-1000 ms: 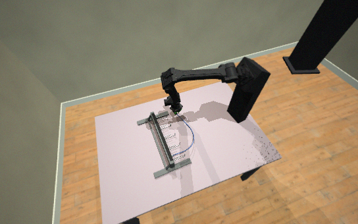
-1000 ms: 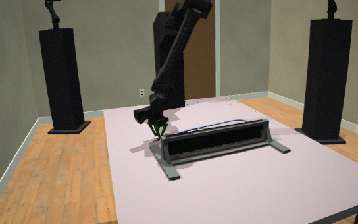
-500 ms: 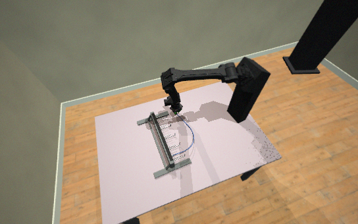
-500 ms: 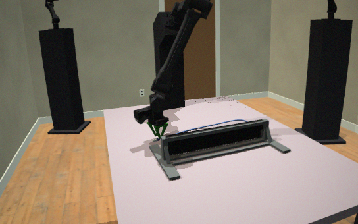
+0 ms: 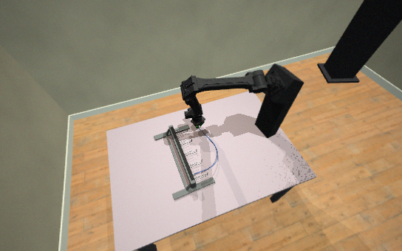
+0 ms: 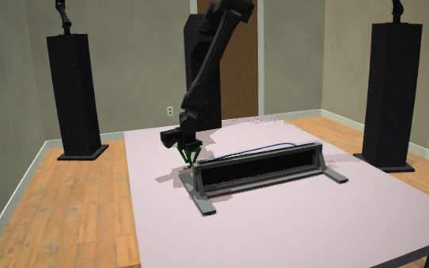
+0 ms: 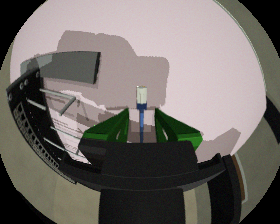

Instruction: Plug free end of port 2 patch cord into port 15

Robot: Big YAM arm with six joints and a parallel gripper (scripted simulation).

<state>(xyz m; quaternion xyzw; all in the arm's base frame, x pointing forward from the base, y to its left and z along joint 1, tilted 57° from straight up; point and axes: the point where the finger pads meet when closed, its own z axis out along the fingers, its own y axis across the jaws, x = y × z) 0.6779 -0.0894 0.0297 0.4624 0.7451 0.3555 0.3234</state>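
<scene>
My gripper is now 20 mm to the left of the plug, 20 mm above it and 10 mm short of it.
</scene>
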